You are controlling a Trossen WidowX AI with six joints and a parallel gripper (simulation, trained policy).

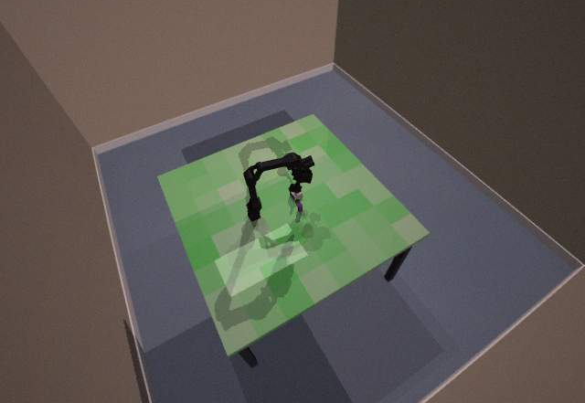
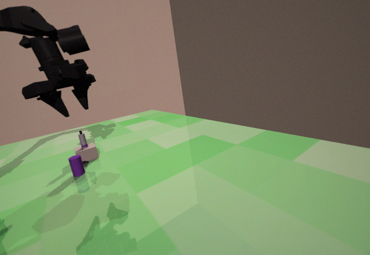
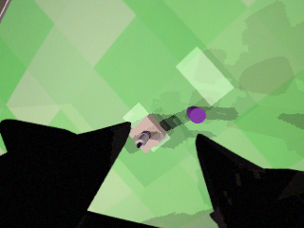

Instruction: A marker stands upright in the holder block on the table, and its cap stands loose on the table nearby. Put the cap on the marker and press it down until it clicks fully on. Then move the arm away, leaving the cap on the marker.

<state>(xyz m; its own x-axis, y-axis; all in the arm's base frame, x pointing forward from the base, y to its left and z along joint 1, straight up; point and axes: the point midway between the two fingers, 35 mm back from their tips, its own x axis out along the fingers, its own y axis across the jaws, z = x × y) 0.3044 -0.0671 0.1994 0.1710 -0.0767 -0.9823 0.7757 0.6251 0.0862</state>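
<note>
Now: the purple cap 4 cm behind my gripper tip, 4 cm to the right of it and 14 cm below it. Round my gripper tip: holder block: 7 cm to the left, 15 cm below.
</note>
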